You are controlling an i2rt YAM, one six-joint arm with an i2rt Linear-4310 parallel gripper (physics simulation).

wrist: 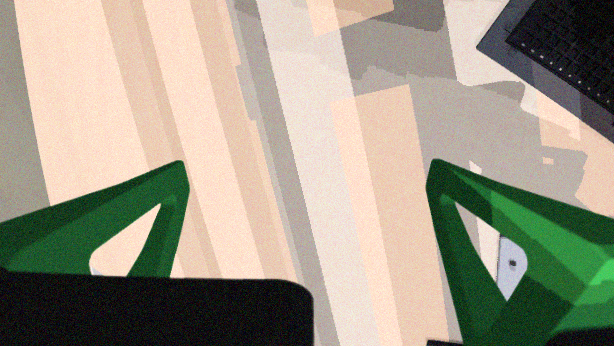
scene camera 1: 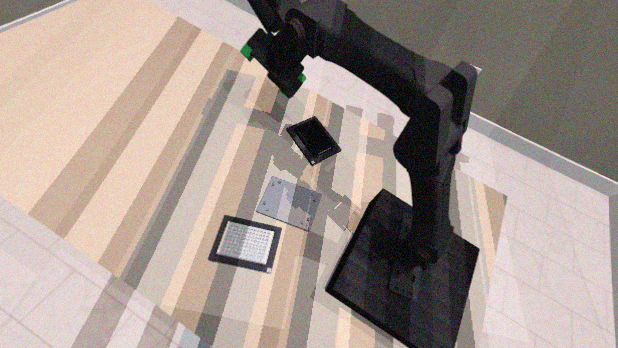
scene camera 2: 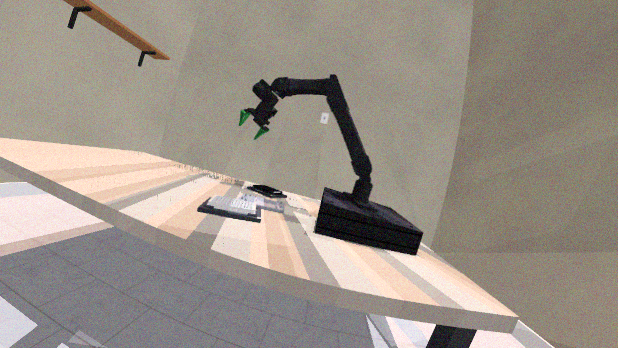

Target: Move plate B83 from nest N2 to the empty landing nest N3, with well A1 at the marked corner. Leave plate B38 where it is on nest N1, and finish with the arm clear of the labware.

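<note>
A white well plate (scene camera 1: 246, 243) (scene camera 2: 232, 204) sits in a dark nest (scene camera 1: 240, 265). A black well plate (scene camera 1: 314, 137) (scene camera 2: 266, 190) (wrist: 575, 45) sits in another dark nest (wrist: 505, 60) farther back. I cannot read which plate is B83 or B38. The empty nest (scene camera 1: 272, 200) (scene camera 2: 272, 204), a pale blue-grey slab with small posts, lies between them; part of it shows through my right finger in the wrist view. Small white corner marks show on both dark nests in scene camera 1. My gripper (scene camera 1: 274, 65) (scene camera 2: 249, 131) (wrist: 307, 173) is open and empty, high above the table and beyond the black plate.
The arm stands on a black base block (scene camera 1: 360, 280) (scene camera 2: 367, 225) beside the nests. A wooden wall shelf (scene camera 2: 115, 30) is at the upper left of scene camera 2. Striped light and arm shadows fall across the table (scene camera 1: 125, 100) (scene camera 2: 60, 175).
</note>
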